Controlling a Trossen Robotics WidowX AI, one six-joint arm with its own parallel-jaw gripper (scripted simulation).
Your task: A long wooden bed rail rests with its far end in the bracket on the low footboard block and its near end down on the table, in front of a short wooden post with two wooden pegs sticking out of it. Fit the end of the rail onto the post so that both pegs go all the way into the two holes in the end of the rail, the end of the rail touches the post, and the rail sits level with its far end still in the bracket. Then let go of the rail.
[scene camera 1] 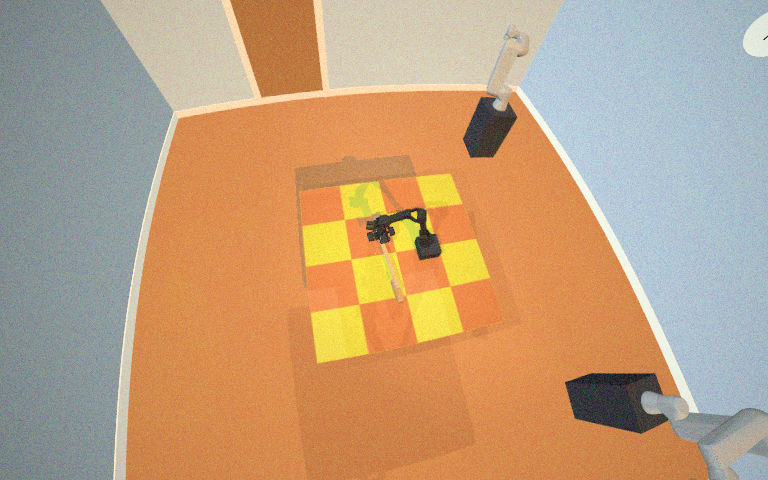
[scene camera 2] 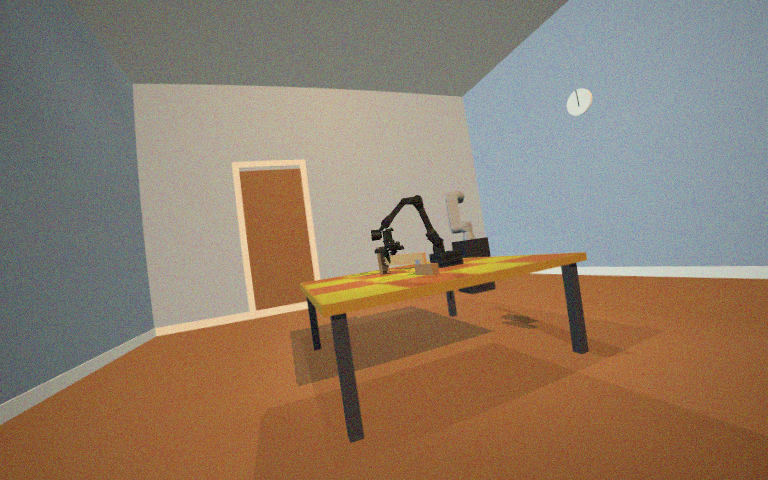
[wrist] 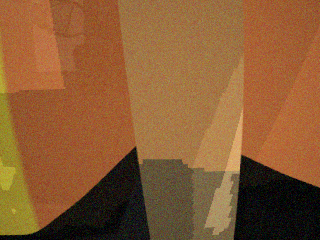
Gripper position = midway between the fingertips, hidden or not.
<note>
I see my gripper (wrist: pixel 171 152) and a wooden bed rail (wrist: pixel 185 73).
</note>
